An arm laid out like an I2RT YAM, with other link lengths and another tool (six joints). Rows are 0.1 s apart.
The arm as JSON. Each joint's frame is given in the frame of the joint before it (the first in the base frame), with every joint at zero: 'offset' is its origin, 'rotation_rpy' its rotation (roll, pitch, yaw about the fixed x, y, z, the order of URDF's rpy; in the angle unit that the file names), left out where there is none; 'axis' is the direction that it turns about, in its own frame. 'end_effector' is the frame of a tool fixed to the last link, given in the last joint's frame.
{
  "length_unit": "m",
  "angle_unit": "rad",
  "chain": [
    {
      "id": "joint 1",
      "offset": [
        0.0,
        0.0,
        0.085
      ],
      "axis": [
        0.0,
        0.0,
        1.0
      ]
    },
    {
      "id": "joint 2",
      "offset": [
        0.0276,
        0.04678,
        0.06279
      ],
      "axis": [
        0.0,
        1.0,
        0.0
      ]
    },
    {
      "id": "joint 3",
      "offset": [
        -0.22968,
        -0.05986,
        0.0
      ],
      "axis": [
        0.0,
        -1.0,
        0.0
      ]
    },
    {
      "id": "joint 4",
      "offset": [
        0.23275,
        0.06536,
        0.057
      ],
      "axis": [
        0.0,
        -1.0,
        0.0
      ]
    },
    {
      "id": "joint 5",
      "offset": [
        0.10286,
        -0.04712,
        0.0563
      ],
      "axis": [
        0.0,
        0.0,
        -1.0
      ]
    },
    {
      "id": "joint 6",
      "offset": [
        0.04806,
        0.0,
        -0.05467
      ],
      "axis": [
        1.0,
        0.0,
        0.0
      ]
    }
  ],
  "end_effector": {
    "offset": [
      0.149,
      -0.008,
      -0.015
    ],
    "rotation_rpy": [
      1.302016,
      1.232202,
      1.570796
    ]
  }
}
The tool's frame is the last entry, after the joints.
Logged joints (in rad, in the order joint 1, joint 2, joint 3, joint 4, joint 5, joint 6), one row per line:
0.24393 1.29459 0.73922 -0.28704 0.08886 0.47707
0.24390 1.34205 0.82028 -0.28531 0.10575 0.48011
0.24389 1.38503 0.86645 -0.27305 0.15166 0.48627
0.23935 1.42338 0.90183 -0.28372 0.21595 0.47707
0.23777 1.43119 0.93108 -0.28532 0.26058 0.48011
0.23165 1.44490 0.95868 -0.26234 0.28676 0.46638
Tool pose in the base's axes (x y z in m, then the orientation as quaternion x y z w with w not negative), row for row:
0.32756 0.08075 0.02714 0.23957 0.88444 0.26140 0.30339
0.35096 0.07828 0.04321 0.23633 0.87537 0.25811 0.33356
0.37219 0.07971 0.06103 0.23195 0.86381 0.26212 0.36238
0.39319 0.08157 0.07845 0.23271 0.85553 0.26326 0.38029
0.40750 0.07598 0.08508 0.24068 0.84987 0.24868 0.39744
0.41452 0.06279 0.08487 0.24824 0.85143 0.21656 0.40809
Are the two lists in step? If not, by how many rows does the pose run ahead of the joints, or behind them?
The pose runs 2 rows behind the joints: the pose in row i belongs to the joints in row i - 2.
